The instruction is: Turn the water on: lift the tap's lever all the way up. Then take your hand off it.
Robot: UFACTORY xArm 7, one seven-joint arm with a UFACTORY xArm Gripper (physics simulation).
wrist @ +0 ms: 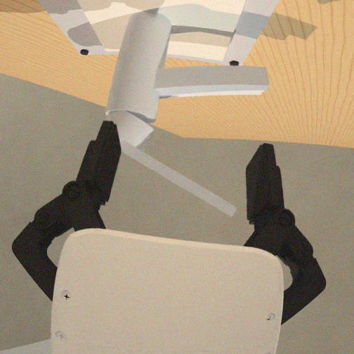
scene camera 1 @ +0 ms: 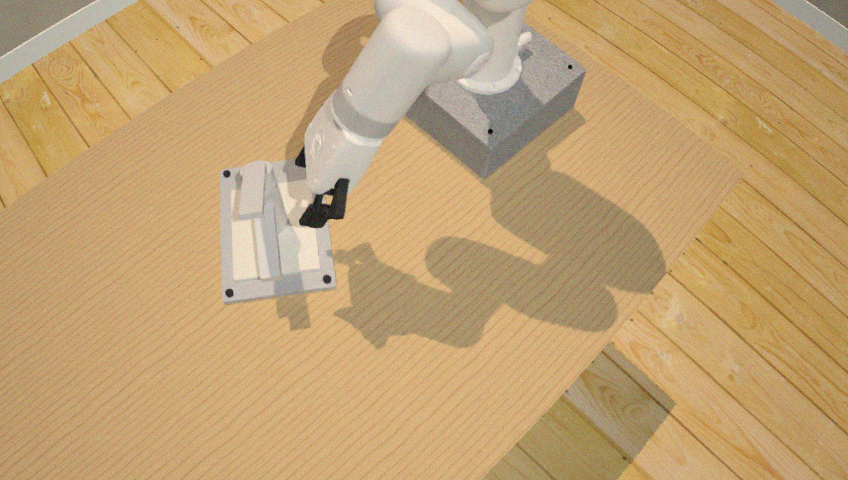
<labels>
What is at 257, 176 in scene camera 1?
A tap lever.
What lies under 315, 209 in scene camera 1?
The gripper.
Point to a tap lever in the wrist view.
At 134, 134
</labels>
